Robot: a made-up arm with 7 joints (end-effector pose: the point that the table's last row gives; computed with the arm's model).
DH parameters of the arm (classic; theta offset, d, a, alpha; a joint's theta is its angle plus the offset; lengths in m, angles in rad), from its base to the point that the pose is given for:
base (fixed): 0 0.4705 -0.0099 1.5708
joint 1: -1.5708 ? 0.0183 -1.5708
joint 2: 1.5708 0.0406 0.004 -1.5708
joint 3: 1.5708 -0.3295 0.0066 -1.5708
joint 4: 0 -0.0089 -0.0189 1.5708
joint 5: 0 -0.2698 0.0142 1.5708
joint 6: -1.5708 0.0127 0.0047 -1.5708
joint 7: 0 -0.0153 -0.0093 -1.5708
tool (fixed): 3.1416 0.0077 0 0
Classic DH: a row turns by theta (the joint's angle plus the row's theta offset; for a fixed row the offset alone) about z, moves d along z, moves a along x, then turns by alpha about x.
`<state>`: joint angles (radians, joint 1 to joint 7).
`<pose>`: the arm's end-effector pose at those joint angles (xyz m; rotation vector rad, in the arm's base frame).
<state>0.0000 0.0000 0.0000 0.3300 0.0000 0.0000 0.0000</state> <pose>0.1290 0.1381 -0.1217 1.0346 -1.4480 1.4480</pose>
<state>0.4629 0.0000 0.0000 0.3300 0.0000 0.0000 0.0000</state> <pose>0.3788 0.1381 0.0026 0.7233 -1.7649 1.7649</pose>
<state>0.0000 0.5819 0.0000 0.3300 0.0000 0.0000 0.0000</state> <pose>0.1290 0.4506 -0.0174 1.3749 -1.9243 1.0374</pose>
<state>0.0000 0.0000 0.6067 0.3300 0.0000 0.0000 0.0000</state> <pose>0.1035 0.1916 -0.1217 1.5600 -1.1787 1.8578</pose>
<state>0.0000 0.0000 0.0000 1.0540 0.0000 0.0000 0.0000</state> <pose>0.2645 0.1381 0.0091 0.5104 -1.9311 1.9311</pose>
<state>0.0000 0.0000 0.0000 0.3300 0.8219 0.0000 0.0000</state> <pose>0.1252 0.1373 -0.1230 1.5023 -0.8263 2.1026</pose>
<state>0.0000 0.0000 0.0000 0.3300 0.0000 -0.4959 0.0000</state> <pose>0.1230 0.1381 -0.1167 0.6980 -1.7865 1.7865</pose>
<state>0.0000 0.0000 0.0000 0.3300 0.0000 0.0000 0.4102</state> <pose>0.1282 0.1425 -0.1195 0.6841 -1.1499 1.5515</pose>
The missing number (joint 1, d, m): -0.1202
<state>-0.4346 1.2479 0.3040 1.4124 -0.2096 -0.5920 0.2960</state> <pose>0.2202 0.4866 0.3193 -0.4825 -2.6568 0.1121</pose>
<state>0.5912 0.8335 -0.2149 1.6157 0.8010 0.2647 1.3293</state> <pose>0.3791 0.3318 0.4321 -1.2615 -1.4637 1.1109</pose>
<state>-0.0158 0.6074 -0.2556 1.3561 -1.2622 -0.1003 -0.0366</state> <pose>0.2757 0.2851 0.1205 -0.3430 -2.7886 -0.4295</pose>
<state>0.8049 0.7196 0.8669 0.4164 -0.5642 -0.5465 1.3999</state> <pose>0.3172 0.5726 0.2924 -0.3498 -2.3022 1.3842</pose>
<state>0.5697 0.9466 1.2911 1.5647 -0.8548 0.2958 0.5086</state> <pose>0.0658 0.5170 0.5364 -1.1214 1.7395 -0.6029</pose>
